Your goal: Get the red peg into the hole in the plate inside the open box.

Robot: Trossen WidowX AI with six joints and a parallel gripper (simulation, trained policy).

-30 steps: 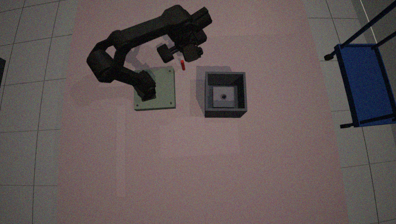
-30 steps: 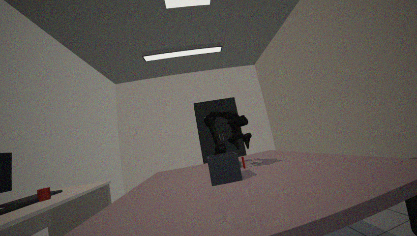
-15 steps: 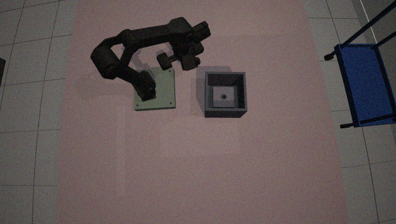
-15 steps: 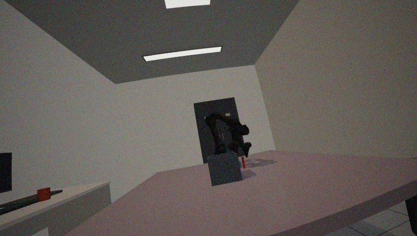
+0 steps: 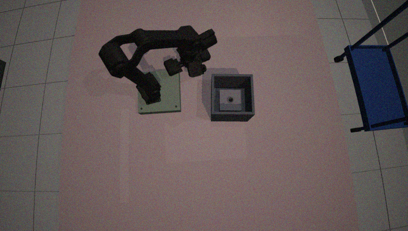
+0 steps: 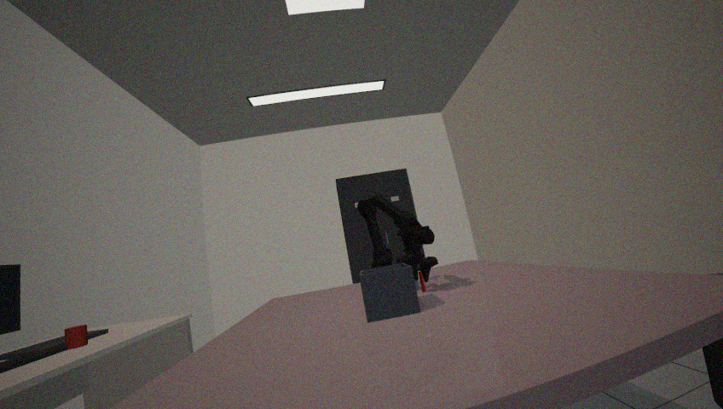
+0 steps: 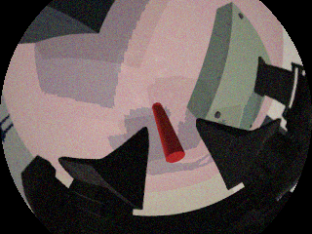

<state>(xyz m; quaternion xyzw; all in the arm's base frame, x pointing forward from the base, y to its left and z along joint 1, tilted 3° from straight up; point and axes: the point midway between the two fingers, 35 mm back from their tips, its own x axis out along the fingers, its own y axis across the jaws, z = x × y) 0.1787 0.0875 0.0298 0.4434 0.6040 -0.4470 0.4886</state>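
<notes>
The red peg lies 10 mm ahead of my gripper tip. From my gripper tip the other things lie so: plate 140 mm ahead, 200 mm to the right, 10 mm above.
</notes>
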